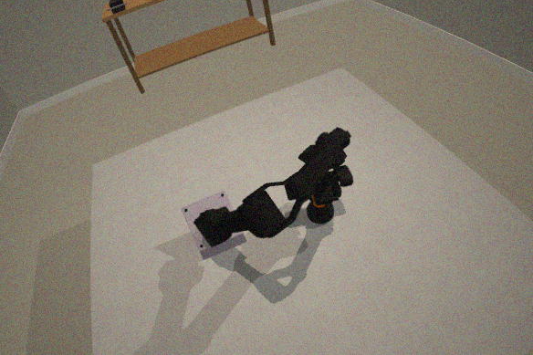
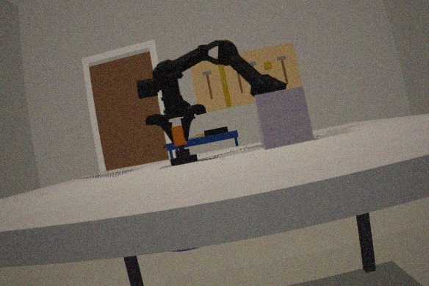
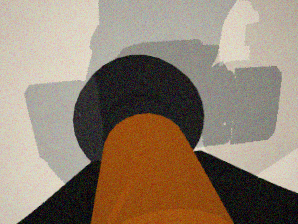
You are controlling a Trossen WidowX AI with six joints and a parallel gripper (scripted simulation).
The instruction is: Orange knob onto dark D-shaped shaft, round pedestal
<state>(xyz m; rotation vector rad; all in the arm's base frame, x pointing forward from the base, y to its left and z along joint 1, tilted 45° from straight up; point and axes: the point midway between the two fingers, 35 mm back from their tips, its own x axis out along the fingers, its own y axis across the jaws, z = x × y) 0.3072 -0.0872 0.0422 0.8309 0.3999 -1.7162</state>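
My gripper tip is now 4 cm above the round pedestal. The rest, counted from my gripper tip: orange knob: 2 cm above.
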